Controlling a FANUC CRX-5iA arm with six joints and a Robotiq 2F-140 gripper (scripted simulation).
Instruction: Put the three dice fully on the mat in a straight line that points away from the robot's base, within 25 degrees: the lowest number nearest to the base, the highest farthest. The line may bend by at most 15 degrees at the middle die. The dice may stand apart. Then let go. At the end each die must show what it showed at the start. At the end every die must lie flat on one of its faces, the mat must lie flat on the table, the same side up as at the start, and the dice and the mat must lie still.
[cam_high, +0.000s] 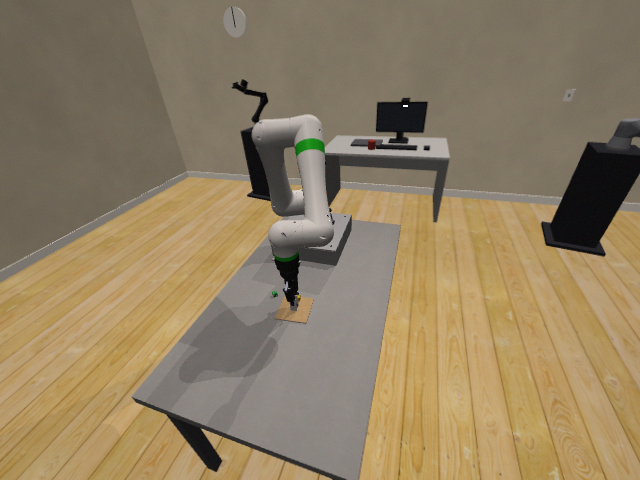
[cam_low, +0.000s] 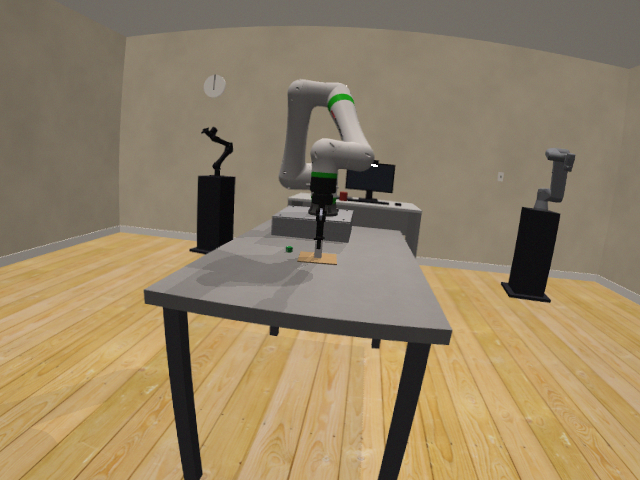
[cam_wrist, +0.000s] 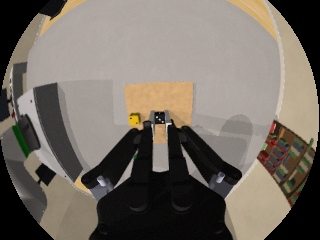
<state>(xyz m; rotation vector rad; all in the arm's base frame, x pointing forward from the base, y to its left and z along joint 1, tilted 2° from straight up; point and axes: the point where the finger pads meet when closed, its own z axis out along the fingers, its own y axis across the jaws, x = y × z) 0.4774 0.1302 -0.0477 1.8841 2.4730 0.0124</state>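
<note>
My hand is 20 mm above the black die. Round my hand: tan mat (40 mm below); then green die (130 mm to the right, 30 mm below, 30 mm behind); then yellow die (50 mm behind, 30 mm below, 10 mm to the right).
</note>
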